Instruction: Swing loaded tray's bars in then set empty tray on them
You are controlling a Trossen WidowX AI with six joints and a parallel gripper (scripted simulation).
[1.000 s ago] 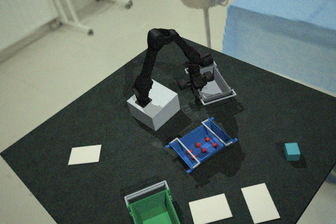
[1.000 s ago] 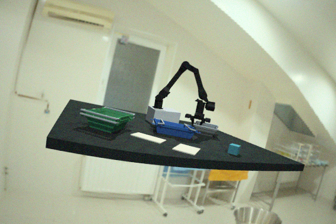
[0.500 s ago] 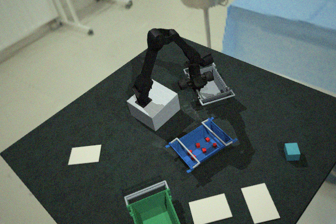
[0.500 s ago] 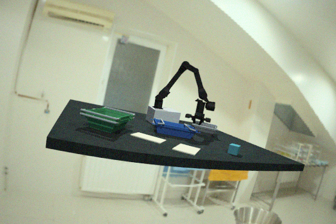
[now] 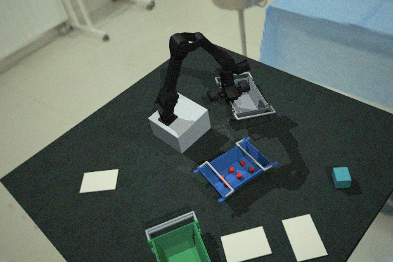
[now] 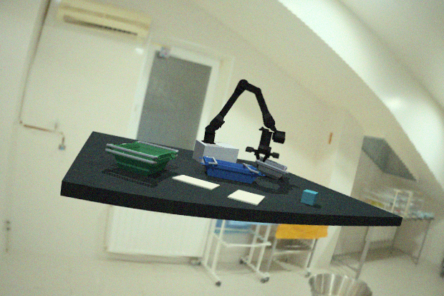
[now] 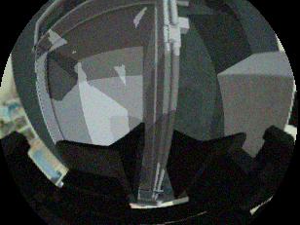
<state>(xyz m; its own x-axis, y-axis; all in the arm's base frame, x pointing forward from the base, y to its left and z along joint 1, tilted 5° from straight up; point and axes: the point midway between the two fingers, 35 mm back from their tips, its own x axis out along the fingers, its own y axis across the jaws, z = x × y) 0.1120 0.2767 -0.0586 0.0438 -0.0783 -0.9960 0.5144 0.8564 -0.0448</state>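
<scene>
The grey tray is 4 cm ahead of my gripper tip, 6 cm to the left of it and 2 cm above it. The rest, counted from my gripper tip: teal block (59 cm ahead, 7 cm to the right, 1 cm below).
</scene>
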